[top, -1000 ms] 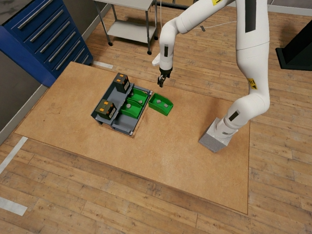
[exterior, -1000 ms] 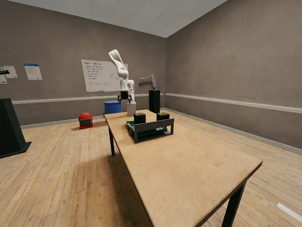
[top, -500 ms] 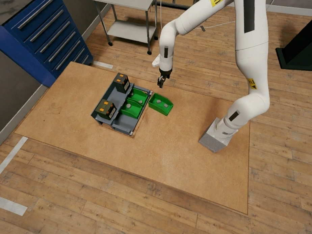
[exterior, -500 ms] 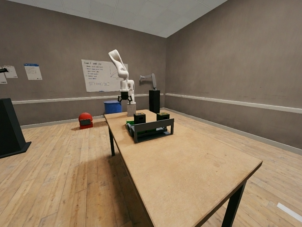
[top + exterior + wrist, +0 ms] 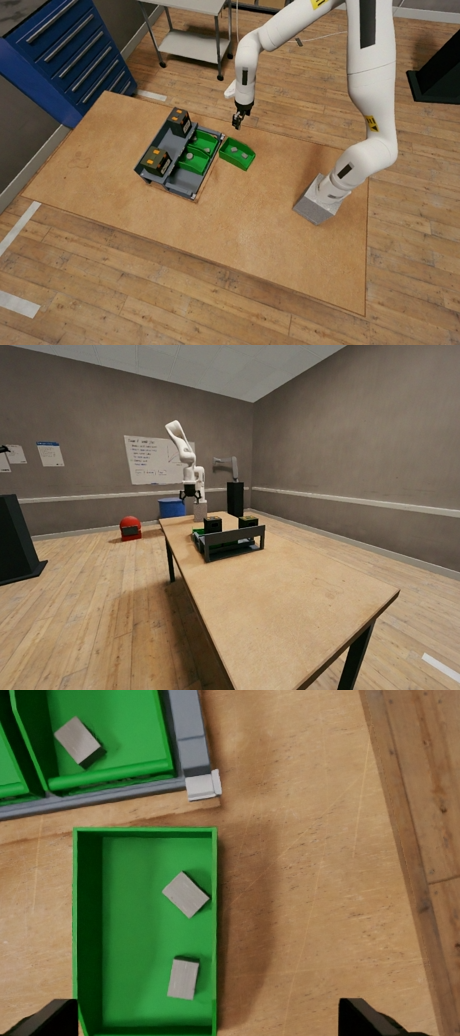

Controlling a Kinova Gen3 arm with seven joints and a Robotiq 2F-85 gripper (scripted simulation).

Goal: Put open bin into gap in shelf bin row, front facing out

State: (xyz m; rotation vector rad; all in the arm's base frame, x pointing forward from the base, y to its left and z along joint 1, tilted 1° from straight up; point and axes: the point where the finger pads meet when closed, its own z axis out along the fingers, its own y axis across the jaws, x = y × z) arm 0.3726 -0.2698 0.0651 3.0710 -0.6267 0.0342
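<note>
The grey part is 4 cm ahead of my hand, 1 cm to the left of it and 24 cm below it. Also, from my hand: grey shelf: 28 cm ahead, 11 cm to the left, 19 cm below.
</note>
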